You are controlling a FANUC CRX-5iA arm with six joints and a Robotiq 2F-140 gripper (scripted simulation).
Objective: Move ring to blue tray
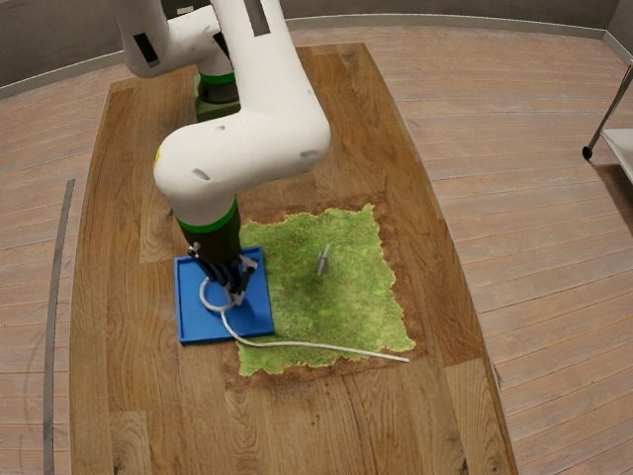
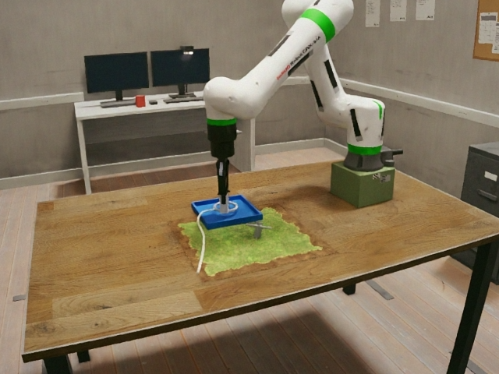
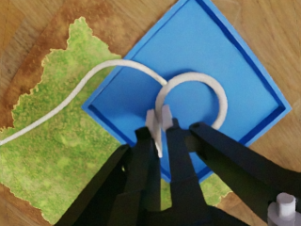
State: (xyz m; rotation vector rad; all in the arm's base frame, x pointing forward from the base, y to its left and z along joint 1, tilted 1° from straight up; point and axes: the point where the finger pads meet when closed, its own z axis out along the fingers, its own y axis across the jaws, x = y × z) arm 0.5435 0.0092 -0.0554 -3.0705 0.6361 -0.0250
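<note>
The blue tray is 10 mm behind my hand, 30 mm to the right of it and 50 mm below it. Also, from my hand: grey stake (50 mm behind, 170 mm to the left, 30 mm below); ring (10 mm behind, 30 mm to the right, 30 mm below).
</note>
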